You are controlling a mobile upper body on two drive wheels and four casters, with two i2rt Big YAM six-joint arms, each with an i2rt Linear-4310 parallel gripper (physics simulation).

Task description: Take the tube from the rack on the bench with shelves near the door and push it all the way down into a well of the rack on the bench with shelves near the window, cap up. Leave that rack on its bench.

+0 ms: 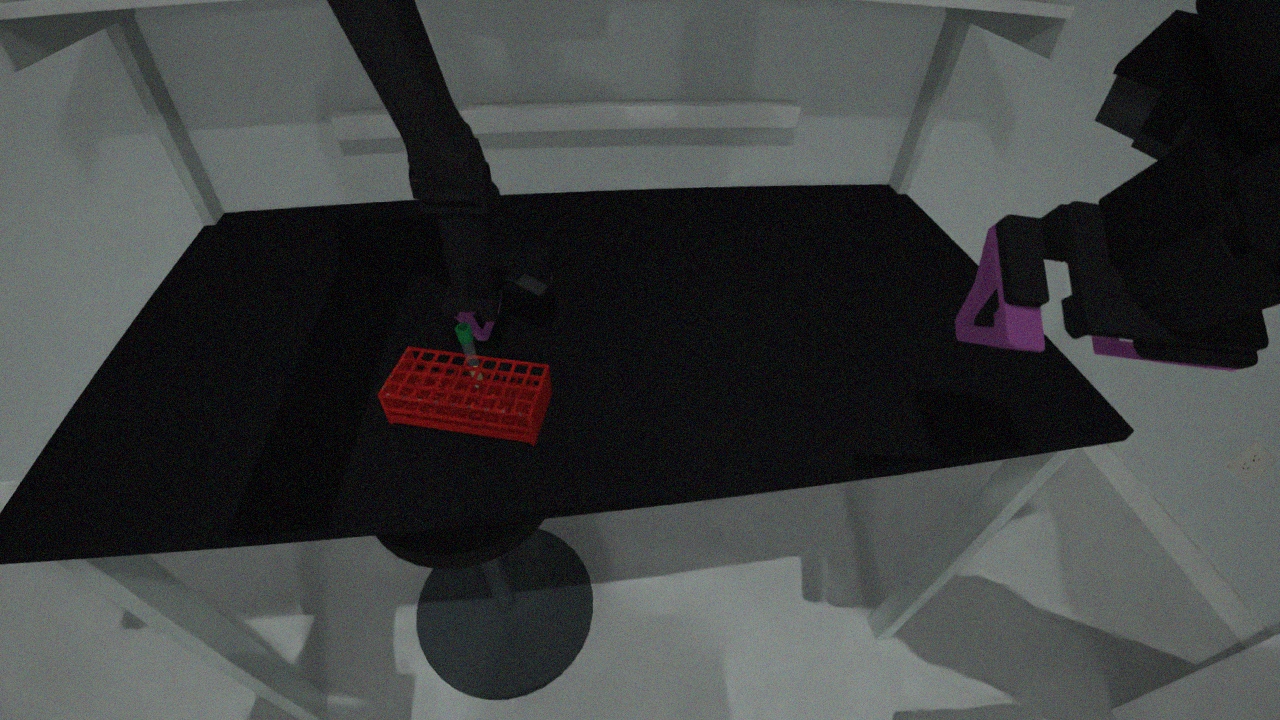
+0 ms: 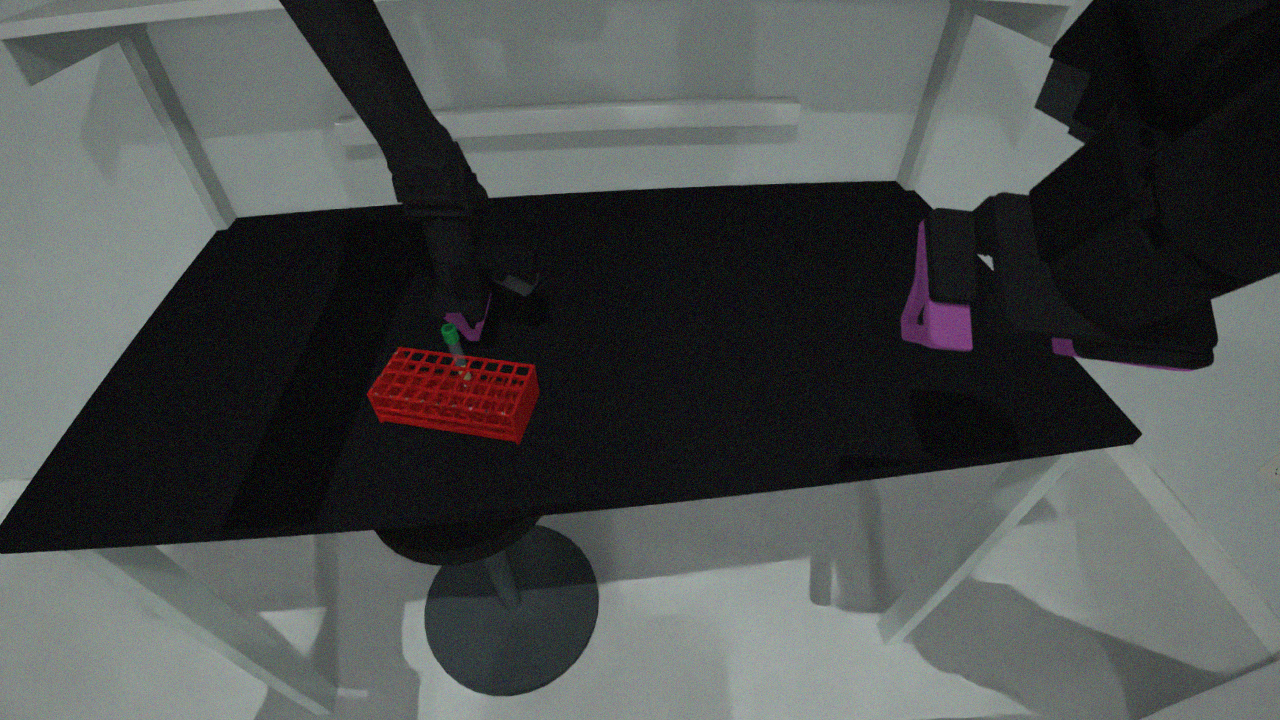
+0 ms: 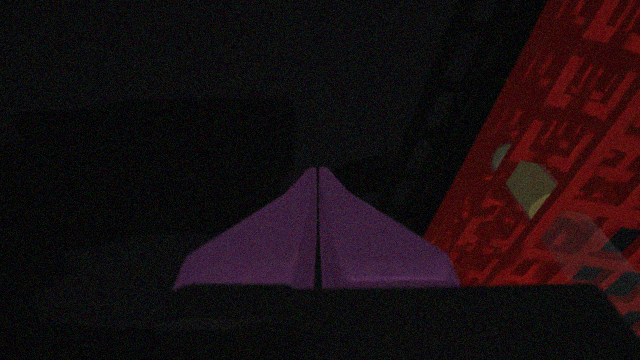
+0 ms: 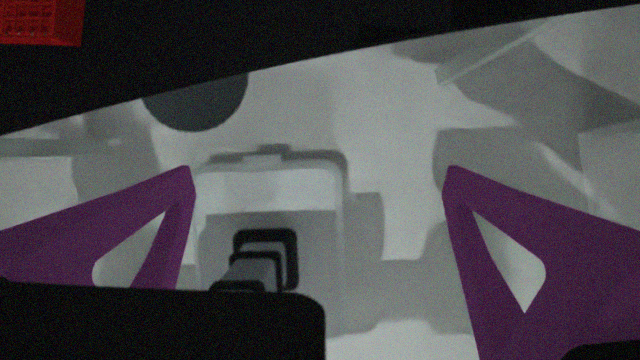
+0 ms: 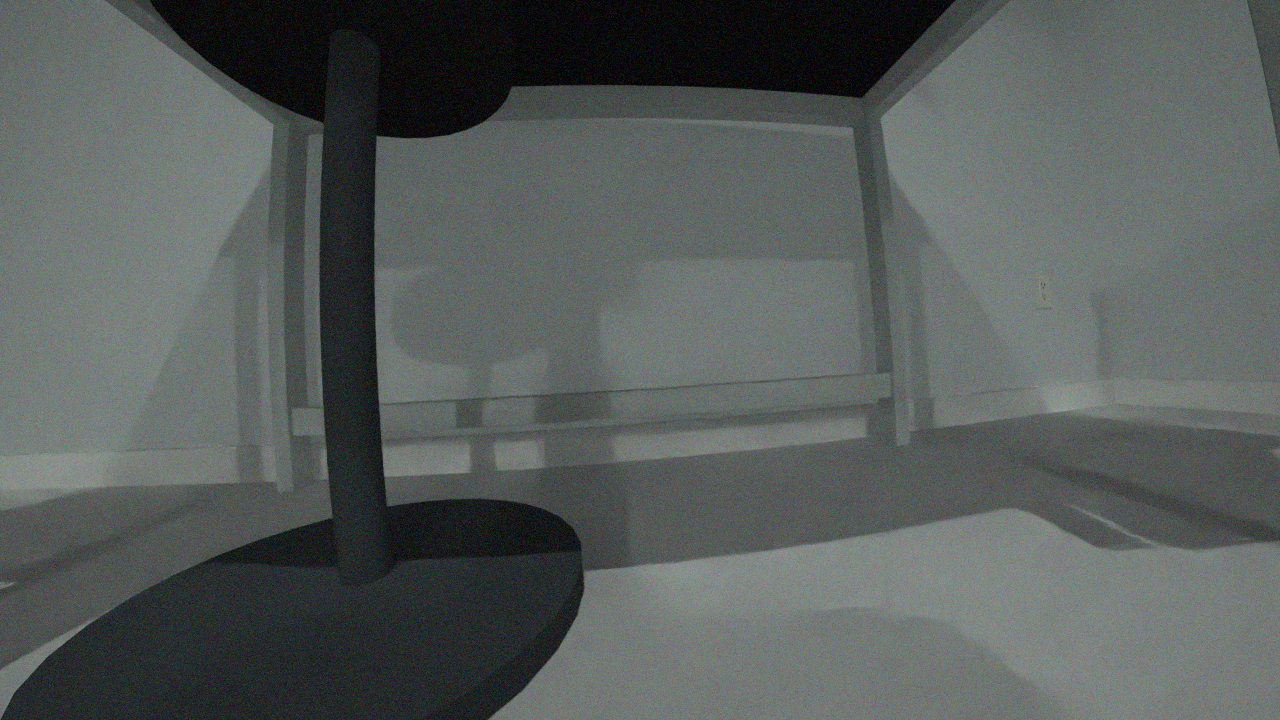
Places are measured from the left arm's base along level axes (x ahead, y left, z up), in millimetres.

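Pixels of known places: left gripper, fingertip midpoint: (image 1: 483, 339) (image 2: 474, 339) (image 3: 317, 181); right gripper, fingertip midpoint: (image 1: 1027, 337) (image 2: 980, 336) (image 4: 318, 179).
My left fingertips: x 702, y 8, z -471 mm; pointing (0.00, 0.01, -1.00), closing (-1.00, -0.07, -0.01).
Ahead of a thing's pixels: the offset from my left fingertips to its top centre. "*": to the spot under its first point. Level surfaces: height alone.
A clear tube with a green cap {dy -7, dx -80, dz +94 mm} (image 1: 463, 333) (image 2: 450, 334) (image 3: 531, 185) stands in the red rack {dy -4, dx -111, dz +32 mm} (image 1: 460, 428) (image 2: 447, 422) (image 3: 475, 185) (image 4: 70, 25), cap up and leaning, with much of it above the rack's top. The rack stands on a black bench top {dz -25 mm} (image 1: 716, 358) (image 2: 716, 358). Which bench this is, I cannot tell. My left gripper (image 1: 481, 334) (image 2: 474, 337) (image 3: 317, 181) is shut and empty, with its fingertips together just behind the tube and the rack's back edge. My right gripper (image 1: 1069, 347) (image 2: 1013, 347) (image 4: 318, 179) is open and empty, above the bench's right end.
A round stool, its base {dy +83, dx -23, dz -909 mm} (image 1: 505, 617) (image 2: 510, 617) (image 4: 200, 107) and post (image 5: 349, 268) showing, stands at the bench's front edge. A pale crossbar {* dy -197, dx +484, dz +151 mm} (image 1: 626, 116) (image 2: 626, 114) runs behind the bench. Pale posts {* dy -831, dx +583, dz +175 mm} (image 1: 926, 107) (image 2: 930, 107) rise at its back corners.
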